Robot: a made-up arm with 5 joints.
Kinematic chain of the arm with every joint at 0, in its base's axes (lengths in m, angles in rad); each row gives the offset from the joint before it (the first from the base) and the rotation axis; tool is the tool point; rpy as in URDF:
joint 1: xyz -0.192 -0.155 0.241 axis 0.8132 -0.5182 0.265
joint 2: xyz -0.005 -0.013 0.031 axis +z
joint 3: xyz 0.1 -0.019 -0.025 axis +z
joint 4: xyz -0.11 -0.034 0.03 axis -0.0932 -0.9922 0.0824
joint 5: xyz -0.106 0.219 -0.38 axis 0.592 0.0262 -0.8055
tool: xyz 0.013 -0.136 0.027 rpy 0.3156 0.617 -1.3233
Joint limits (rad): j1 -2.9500..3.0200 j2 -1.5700..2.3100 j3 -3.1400..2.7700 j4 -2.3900..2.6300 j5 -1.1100..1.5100
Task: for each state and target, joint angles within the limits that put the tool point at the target. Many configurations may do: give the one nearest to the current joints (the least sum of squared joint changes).
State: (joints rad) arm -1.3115 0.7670 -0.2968 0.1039 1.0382
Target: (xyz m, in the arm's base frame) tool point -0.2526 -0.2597 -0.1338
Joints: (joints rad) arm -0.5770 0.8860 -0.3066 0.6447 0.5668
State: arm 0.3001 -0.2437 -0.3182 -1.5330 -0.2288
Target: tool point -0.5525 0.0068 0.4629
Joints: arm 0.4022 -0.0245 -0.3884 -1.6457 0.5756
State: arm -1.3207 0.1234 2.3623 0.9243 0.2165
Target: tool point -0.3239 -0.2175 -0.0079
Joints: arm -0.8911 0.0663 2.0575 1.1369 0.4109
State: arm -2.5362 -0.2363 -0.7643 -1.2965 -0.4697
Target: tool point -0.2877 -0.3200 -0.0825
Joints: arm -2.3538 -0.4155 -0.9185 -1.5141 -0.4847
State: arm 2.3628 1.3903 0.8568 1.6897 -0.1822
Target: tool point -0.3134 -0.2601 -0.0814
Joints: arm 2.8835 1.4834 0.8210 2.6300 0.1400
